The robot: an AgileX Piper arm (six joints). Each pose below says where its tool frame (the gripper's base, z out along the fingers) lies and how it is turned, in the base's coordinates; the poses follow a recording.
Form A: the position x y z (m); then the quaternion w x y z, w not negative.
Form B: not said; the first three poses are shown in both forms.
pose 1, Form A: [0.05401 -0.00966 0.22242 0.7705 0.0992 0.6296 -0.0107]
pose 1, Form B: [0.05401 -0.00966 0.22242 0.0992 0.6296 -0.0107 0.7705]
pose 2, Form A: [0.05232 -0.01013 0.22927 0.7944 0.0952 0.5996 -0.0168]
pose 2, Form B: [0.05232 -0.01013 0.22927 0.0952 0.5996 -0.0168 0.7944]
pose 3, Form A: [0.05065 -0.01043 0.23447 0.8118 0.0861 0.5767 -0.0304]
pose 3, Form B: [0.05065 -0.01043 0.23447 0.0861 0.5767 -0.0304 0.8118]
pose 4, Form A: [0.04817 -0.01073 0.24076 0.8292 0.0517 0.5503 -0.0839]
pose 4, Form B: [0.04817 -0.01073 0.24076 0.0517 0.5503 -0.0839 0.8292]
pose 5, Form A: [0.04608 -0.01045 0.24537 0.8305 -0.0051 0.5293 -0.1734]
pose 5, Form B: [0.04608 -0.01045 0.24537 -0.0051 0.5293 -0.1734 0.8305]
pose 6, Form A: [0.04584 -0.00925 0.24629 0.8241 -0.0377 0.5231 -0.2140]
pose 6, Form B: [0.04584 -0.00925 0.24629 -0.0377 0.5231 -0.2140 0.8241]
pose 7, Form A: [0.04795 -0.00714 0.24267 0.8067 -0.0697 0.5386 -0.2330]
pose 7, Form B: [0.04795 -0.00714 0.24267 -0.0697 0.5386 -0.2330 0.8067]
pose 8, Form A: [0.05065 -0.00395 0.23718 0.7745 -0.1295 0.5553 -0.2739]
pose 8, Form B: [0.05065 -0.00395 0.23718 -0.1295 0.5553 -0.2739 0.7745]
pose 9, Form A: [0.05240 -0.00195 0.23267 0.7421 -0.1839 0.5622 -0.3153]
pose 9, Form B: [0.05240 -0.00195 0.23267 -0.1839 0.5622 -0.3153 0.7421]
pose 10, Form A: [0.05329 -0.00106 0.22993 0.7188 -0.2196 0.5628 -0.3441]
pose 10, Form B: [0.05329 -0.00106 0.22993 -0.2196 0.5628 -0.3441 0.7188]
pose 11, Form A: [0.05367 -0.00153 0.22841 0.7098 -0.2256 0.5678 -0.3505]
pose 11, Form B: [0.05367 -0.00153 0.22841 -0.2256 0.5678 -0.3505 0.7098]
